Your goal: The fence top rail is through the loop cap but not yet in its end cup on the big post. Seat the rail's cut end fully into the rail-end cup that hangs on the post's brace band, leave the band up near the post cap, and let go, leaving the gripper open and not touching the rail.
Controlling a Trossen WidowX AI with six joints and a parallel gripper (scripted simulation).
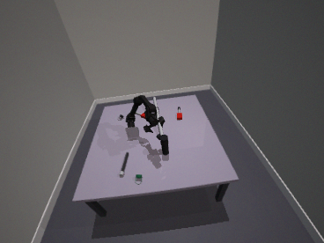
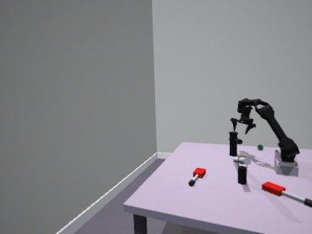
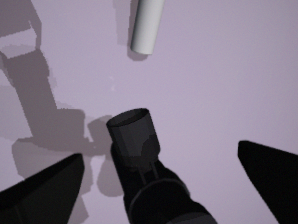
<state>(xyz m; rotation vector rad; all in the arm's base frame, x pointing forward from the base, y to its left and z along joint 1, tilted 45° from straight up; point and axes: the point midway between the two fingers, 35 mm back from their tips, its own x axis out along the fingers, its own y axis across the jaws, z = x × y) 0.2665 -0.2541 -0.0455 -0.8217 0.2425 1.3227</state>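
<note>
Right now my gripper tip is 80 mm above the dark rail-end cup, 30 mm to the left of it and 10 mm short of it. From my gripper tip the other things lie so: short dark post (440 mm to the left, 110 mm below, 10 mm ahead); then green-ringed part (340 mm to the right, 200 mm below, 200 mm behind).
</note>
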